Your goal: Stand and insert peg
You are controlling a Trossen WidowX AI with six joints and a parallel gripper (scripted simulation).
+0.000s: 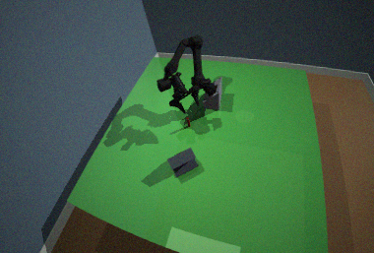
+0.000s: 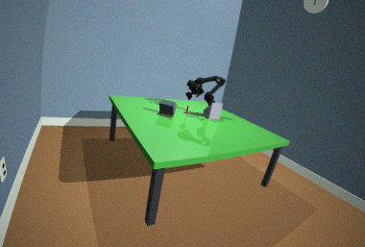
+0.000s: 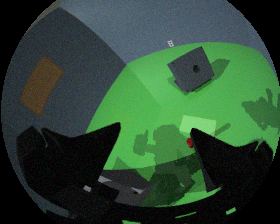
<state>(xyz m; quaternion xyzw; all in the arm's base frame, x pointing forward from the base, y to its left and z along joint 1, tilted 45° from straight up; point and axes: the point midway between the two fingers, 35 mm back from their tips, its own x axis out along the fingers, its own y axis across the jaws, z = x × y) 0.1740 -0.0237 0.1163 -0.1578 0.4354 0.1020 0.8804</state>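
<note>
Right now my gripper tip is 1 cm short of the red peg, 3 cm to the left of it and 10 cm above it. The rest, counted from my gripper tip: sloped grey panel: 24 cm ahead, 10 cm below.
</note>
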